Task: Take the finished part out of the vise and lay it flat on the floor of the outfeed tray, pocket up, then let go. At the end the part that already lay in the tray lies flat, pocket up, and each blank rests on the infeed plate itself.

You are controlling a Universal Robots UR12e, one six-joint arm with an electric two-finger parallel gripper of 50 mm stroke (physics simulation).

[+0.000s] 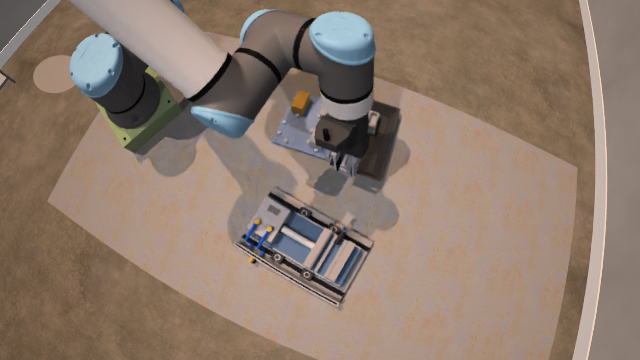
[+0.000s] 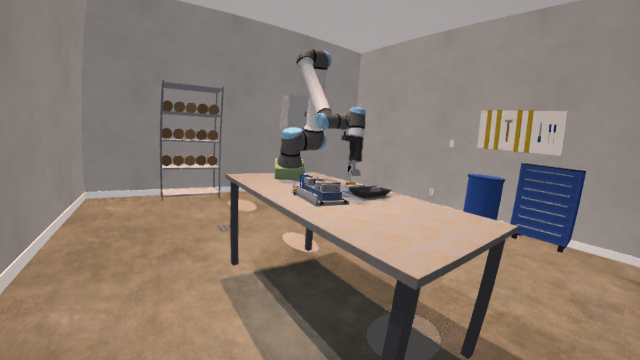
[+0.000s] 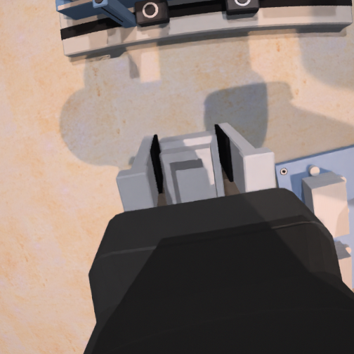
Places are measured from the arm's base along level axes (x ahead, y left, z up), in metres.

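Where they show: gripper, between the fingertips: [image 1: 346,169] [image 2: 351,172]; arm's base, origin of its link: [image 1: 133,100] [image 2: 289,163].
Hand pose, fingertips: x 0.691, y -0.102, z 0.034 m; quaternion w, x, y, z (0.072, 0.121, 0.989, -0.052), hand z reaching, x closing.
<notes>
Things, the pixels of their top centre, and the offset from my fingertips. "*": a spot on its surface instead.
- outfeed tray, a spot on its surface: [image 1: 388,145] [image 2: 377,191] * dx +0.100, dy +0.139, dz -0.103 m
- pale part, centre of its top: [image 1: 372,118] dx +0.043, dy +0.208, dz -0.097 m
- vise, centre of its top: [image 1: 302,241] [image 2: 320,180] dx -0.062, dy -0.174, dz -0.045 m
- blue infeed plate, centre of its top: [image 1: 310,122] dx -0.130, dy +0.176, dz -0.136 m
- orange block, centre of its top: [image 1: 300,99] dx -0.173, dy +0.227, dz -0.100 m
My gripper [image 1: 345,164] [image 2: 354,171] [image 3: 188,147] is shut on the finished part [image 3: 194,181], a grey block whose pocket faces up between the black finger pads. It hangs above table height, near the side of the outfeed tray [image 1: 388,145] [image 2: 377,193] towards the infeed plate. The dark tray is partly hidden under the gripper. Another pale part [image 1: 373,121] lies in it near the far end; its exact tilt is hard to tell. The vise [image 1: 316,247] [image 2: 327,186] shows no part between its jaws. Two pale blanks [image 3: 325,205] [image 3: 345,270] are on the blue infeed plate [image 1: 295,135] [image 3: 290,182].
An orange block [image 1: 300,102] sits at the infeed plate's far corner. The plate has small pale pins. Blue handles with yellow knobs [image 1: 269,229] stand at the vise's left end. The green robot base [image 1: 150,131] [image 2: 289,173] stands at the table's end. The arm's shadows fall between vise and tray.
</notes>
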